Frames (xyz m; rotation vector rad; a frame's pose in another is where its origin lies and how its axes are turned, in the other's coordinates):
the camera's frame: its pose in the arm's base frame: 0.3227 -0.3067 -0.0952 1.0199 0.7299 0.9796
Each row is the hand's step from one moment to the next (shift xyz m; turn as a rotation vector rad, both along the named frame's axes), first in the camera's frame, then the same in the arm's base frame.
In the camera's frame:
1: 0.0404 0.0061 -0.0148 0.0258 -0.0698 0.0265
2: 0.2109 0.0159 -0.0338 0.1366 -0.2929 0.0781
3: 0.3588 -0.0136 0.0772 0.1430 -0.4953 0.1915
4: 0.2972 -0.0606 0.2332 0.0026 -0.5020 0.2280
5: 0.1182 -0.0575 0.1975 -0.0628 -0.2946 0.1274
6: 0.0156 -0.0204 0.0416 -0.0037 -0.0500 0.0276
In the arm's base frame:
1: 0.0014 0.0434 -0.0020 0.0551 0.0007 -0.0566
2: 0.0499 0.2081 -0.0094 0.2141 0.0407 -0.2511
3: 0.2138 0.2986 -0.0044 0.3781 -0.0328 -0.3980
4: 0.3384 0.1781 0.0125 0.3557 -0.1754 -0.3830
5: 0.2353 0.0274 0.0123 0.1776 -0.1596 -0.2235
6: 0.0485 -0.0043 -0.0046 0.0381 -0.0228 -0.0361

